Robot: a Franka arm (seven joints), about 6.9 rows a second.
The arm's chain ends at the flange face. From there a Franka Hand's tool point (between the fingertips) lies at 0.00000 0.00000 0.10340 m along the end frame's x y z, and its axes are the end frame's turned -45 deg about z.
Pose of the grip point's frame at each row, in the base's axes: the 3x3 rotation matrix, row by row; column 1 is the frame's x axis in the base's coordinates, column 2 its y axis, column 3 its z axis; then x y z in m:
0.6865 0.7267 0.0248; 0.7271 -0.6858 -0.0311; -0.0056 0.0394 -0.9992; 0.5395 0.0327 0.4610
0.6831 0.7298 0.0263; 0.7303 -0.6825 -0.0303; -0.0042 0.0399 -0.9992; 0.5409 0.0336 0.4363
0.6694 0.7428 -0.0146; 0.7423 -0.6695 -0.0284; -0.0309 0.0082 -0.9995; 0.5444 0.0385 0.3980
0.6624 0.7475 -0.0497; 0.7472 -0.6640 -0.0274; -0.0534 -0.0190 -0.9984; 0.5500 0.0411 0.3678
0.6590 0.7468 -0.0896; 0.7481 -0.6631 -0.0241; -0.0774 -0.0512 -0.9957; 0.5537 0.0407 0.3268
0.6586 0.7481 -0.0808; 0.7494 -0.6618 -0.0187; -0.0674 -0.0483 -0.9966; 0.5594 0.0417 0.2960
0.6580 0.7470 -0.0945; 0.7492 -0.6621 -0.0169; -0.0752 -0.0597 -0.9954; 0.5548 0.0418 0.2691
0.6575 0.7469 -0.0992; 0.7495 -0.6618 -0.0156; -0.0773 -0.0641 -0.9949; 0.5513 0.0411 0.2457
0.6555 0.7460 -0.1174; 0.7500 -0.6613 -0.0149; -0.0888 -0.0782 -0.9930; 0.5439 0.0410 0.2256
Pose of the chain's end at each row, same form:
0.9993 0.0284 0.0248; 0.0292 -0.9991 -0.0311; 0.0239 0.0318 -0.9992; 0.5369 0.0359 0.5643
0.9991 0.0330 0.0263; 0.0338 -0.9990 -0.0303; 0.0252 0.0312 -0.9992; 0.5382 0.0367 0.5396
0.9986 0.0519 -0.0146; 0.0515 -0.9983 -0.0284; -0.0161 0.0276 -0.9995; 0.5459 0.0414 0.5013
0.9969 0.0602 -0.0497; 0.0588 -0.9979 -0.0274; -0.0512 0.0243 -0.9984; 0.5551 0.0439 0.4710
0.9941 0.0621 -0.0896; 0.0601 -0.9979 -0.0241; -0.0909 0.0185 -0.9957; 0.5630 0.0432 0.4298
0.9947 0.0633 -0.0808; 0.0619 -0.9979 -0.0187; -0.0818 0.0135 -0.9966; 0.5678 0.0436 0.3990
0.9935 0.0629 -0.0945; 0.0616 -0.9979 -0.0169; -0.0954 0.0110 -0.9954; 0.5646 0.0435 0.3720
0.9931 0.0632 -0.0992; 0.0620 -0.9979 -0.0156; -0.1000 0.0093 -0.9949; 0.5616 0.0427 0.3486
0.9910 0.0640 -0.1174; 0.0627 -0.9979 -0.0149; -0.1181 0.0075 -0.9930; 0.5560 0.0425 0.3283

